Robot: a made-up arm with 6 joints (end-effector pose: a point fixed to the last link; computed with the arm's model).
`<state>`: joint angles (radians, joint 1 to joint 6).
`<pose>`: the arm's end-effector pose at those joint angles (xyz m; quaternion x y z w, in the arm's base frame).
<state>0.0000 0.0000 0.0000 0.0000 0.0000 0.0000</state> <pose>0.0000 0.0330 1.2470 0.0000 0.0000 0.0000 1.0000</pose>
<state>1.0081 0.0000 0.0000 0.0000 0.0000 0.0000</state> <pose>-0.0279 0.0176 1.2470 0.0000 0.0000 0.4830 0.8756</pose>
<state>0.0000 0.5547 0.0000 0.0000 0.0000 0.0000</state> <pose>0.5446 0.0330 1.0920 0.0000 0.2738 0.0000 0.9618</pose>
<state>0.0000 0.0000 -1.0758 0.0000 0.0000 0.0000</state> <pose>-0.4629 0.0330 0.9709 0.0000 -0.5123 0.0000 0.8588</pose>
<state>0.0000 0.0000 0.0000 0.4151 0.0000 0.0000</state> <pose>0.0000 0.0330 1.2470 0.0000 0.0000 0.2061 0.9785</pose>
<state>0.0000 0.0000 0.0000 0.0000 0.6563 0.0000</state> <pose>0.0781 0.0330 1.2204 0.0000 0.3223 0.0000 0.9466</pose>
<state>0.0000 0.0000 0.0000 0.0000 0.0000 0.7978</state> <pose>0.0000 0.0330 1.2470 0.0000 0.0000 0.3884 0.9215</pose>
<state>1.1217 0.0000 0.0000 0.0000 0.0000 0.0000</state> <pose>-0.0297 0.0143 1.2470 0.0000 0.0000 0.5319 0.8468</pose>
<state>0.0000 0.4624 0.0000 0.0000 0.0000 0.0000</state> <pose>0.4613 0.0330 1.1384 0.0000 0.2291 0.0000 0.9734</pose>
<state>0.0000 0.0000 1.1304 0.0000 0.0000 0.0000</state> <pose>0.4758 0.0330 0.9452 0.0000 0.5356 0.0000 0.8445</pose>
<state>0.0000 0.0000 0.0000 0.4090 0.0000 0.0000</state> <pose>0.0000 0.0330 1.2470 0.0000 0.0000 0.2031 0.9792</pose>
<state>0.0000 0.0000 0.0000 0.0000 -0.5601 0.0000</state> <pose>-0.0680 0.0330 1.2274 0.0000 -0.2764 0.0000 0.9610</pose>
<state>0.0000 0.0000 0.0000 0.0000 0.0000 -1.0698</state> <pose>0.0000 0.0330 1.2470 0.0000 0.0000 -0.5098 0.8603</pose>
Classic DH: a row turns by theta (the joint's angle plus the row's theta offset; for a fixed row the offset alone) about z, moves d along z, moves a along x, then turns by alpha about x. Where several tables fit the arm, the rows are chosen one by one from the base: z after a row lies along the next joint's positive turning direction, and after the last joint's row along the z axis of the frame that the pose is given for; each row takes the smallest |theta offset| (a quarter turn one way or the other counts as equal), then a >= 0, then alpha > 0; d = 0 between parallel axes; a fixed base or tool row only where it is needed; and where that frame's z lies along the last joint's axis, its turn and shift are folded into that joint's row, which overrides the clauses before.
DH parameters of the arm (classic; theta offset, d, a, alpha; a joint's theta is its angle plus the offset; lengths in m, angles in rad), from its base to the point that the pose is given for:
joint 1: 0 0.213 0 -1.5708
joint 2: -1.5708 0 0.508 0
joint 3: 1.5708 0.033 0 1.5708
joint 4: 0 0.398 0 -1.5708
joint 5: 0 0 0 1.5708
joint 6: 0 0.128 0 0

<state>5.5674 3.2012 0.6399 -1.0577 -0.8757 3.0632</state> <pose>-0.1503 0.2879 -0.6924 -0.9283 -0.0686 -0.2083 0.3003</pose>
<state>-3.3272 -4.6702 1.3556 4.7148 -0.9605 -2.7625</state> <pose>-0.6043 -0.0268 -0.2727 0.4600 -0.7553 0.3064 0.3521</pose>
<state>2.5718 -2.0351 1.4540 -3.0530 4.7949 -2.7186</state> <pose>0.4580 -0.3460 0.3968 -0.4031 0.1750 0.8972 0.0433</pose>
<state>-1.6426 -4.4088 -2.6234 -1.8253 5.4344 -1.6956</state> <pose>0.1132 -0.1825 0.4310 0.0278 0.4392 0.3470 0.8282</pose>
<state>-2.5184 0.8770 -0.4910 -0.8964 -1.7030 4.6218</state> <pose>-0.2970 -0.3761 0.9208 0.5700 0.3459 0.5109 0.5426</pose>
